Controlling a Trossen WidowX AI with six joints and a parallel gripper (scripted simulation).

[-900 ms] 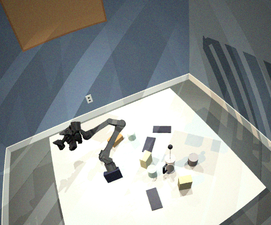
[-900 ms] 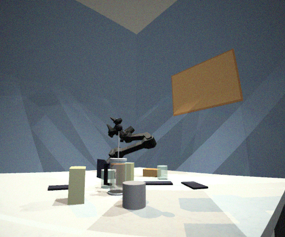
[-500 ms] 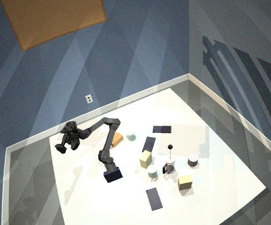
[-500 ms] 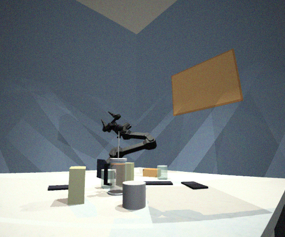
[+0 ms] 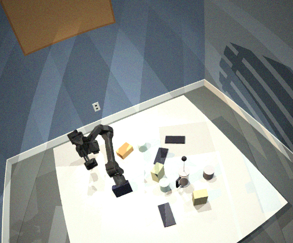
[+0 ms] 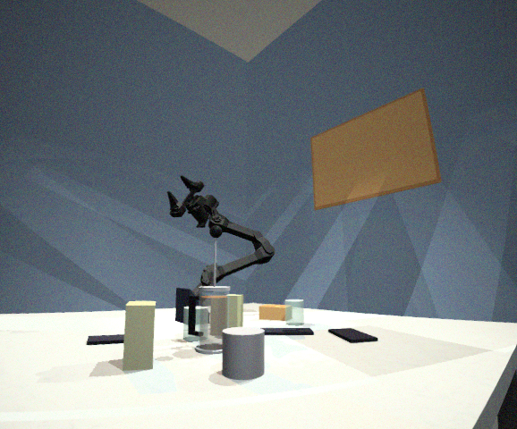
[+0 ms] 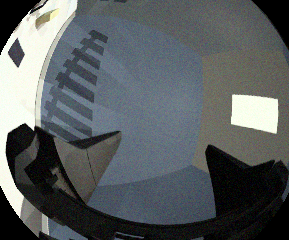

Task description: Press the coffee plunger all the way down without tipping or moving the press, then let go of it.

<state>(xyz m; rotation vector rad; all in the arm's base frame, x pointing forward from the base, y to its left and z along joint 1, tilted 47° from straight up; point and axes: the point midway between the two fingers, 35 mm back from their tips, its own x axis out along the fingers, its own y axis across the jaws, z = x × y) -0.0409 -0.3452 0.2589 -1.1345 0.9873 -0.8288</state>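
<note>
Right now my gripper tip is 43 cm short of the glass coffee press, 39 cm above it and 4 cm to the left of it. Also, from my gripper tip: orange block 49 cm below, 37 cm to the left, 16 cm ahead.
</note>
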